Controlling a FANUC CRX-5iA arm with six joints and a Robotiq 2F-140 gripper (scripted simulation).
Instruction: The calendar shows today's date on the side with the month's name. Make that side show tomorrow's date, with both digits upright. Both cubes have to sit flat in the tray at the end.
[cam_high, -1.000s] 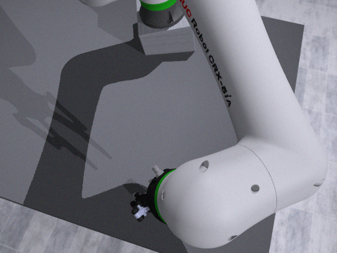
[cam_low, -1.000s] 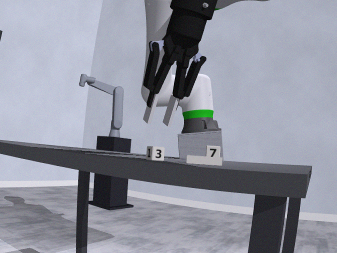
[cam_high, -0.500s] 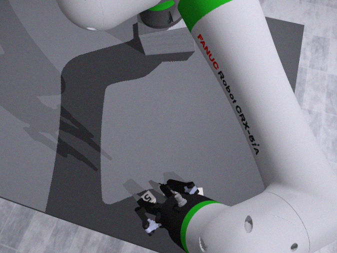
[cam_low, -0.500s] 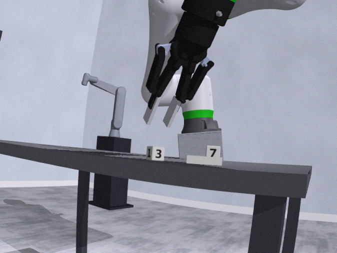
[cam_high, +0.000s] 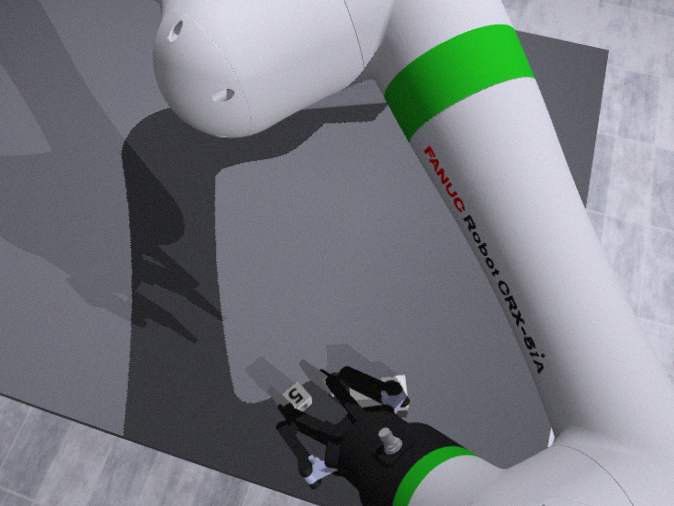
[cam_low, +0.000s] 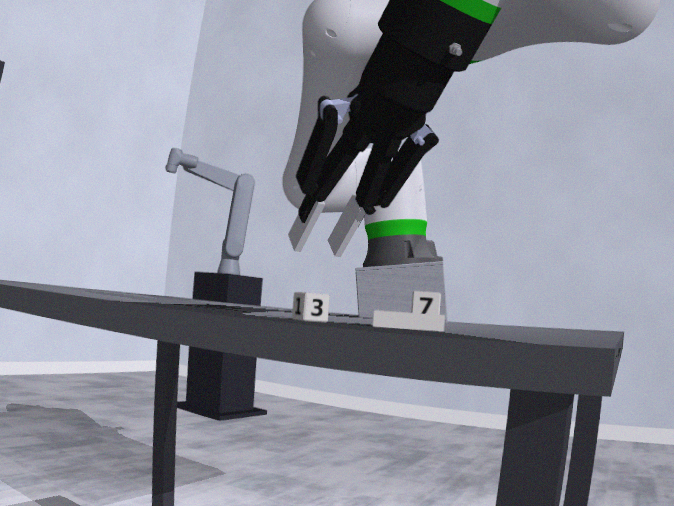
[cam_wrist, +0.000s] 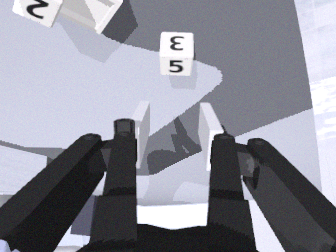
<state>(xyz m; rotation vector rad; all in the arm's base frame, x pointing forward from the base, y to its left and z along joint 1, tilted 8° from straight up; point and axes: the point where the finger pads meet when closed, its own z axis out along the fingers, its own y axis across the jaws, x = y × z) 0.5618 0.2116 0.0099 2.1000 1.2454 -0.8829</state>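
The cube is 1 cm behind my hand, 2 cm to the right of it and 9 cm below it. From my hand the other things lie so: tray: 6 cm behind, 8 cm to the left, 10 cm below.
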